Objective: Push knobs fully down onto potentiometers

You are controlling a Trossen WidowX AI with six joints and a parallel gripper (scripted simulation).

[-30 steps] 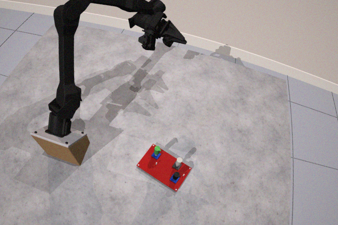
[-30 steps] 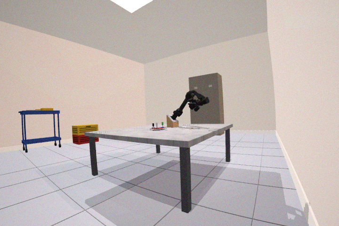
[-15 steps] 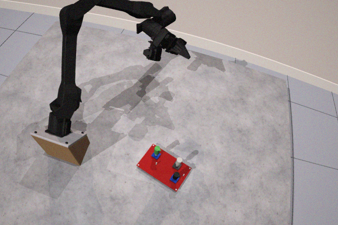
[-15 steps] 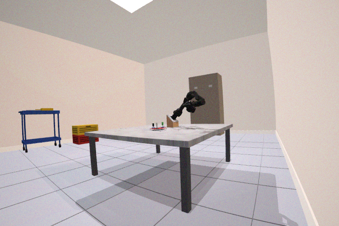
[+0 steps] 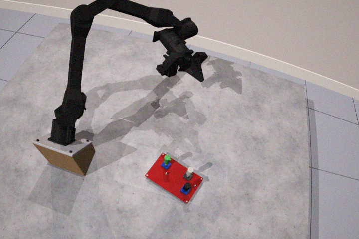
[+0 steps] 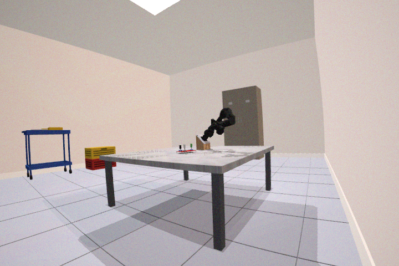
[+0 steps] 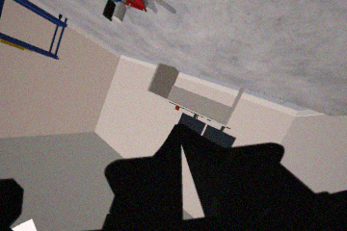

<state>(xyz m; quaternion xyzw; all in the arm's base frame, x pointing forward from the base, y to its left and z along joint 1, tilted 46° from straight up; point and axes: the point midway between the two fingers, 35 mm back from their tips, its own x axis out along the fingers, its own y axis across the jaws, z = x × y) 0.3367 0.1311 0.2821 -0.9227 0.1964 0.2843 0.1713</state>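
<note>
Now: gripper tip 22 cm to the left of the green knob, 14 cm above it and 4 cm past it. Also, from my gripper tip: black knob (28 cm to the right, 15 cm below, 4 cm ahead).
</note>
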